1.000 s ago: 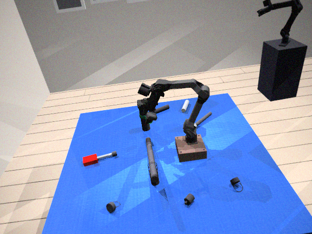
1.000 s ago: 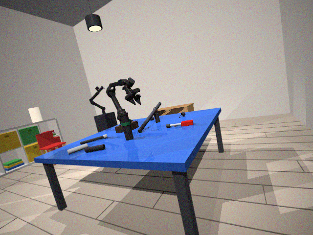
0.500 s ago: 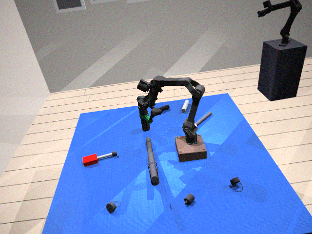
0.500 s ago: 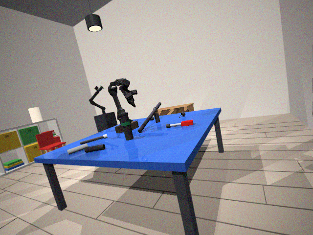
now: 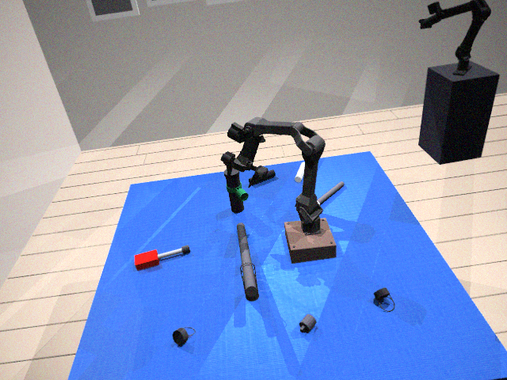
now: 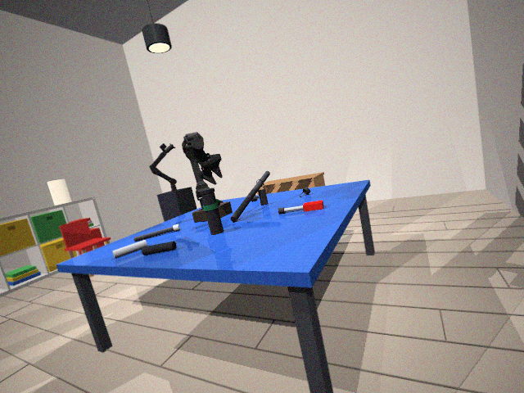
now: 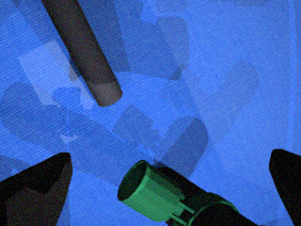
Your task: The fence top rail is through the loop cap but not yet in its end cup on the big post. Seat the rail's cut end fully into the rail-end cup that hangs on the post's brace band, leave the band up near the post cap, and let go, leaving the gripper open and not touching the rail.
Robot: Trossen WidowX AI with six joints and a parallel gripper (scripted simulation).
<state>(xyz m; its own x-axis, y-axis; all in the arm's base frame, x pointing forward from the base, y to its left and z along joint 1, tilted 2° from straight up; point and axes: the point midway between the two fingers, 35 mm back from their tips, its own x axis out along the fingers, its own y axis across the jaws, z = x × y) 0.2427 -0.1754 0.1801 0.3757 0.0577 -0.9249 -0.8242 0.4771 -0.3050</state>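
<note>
Now: gripper tip 10 mm short of the green brace band, 100 mm to the left of it and 100 mm above it. Also, from my gripper tip: short line post 20 mm ahead, 400 mm to the left, 120 mm below; red-handled tool 340 mm ahead, 110 mm to the left, 210 mm below.
</note>
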